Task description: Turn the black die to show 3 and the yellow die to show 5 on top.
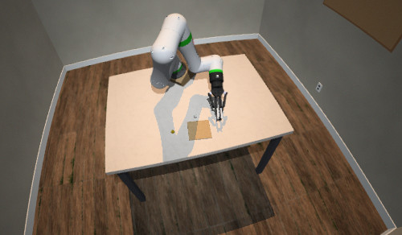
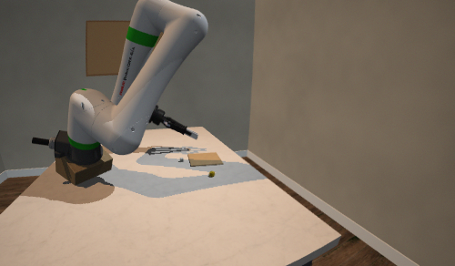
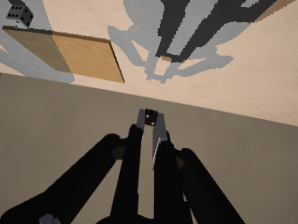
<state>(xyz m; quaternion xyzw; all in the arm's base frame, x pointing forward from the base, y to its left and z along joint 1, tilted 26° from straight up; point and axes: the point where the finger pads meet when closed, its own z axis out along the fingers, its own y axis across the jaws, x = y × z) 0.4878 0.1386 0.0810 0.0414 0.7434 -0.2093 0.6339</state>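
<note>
The tan mat lies 14 cm to the right of my hand, 8 cm below it and 1 cm ahead of it. Round my hand: white die (12 cm to the right, 10 cm behind, 8 cm below); yellow die (30 cm to the right, 8 cm below, 4 cm behind); black die (2 cm below, 2 cm ahead, 1 cm to the right).
</note>
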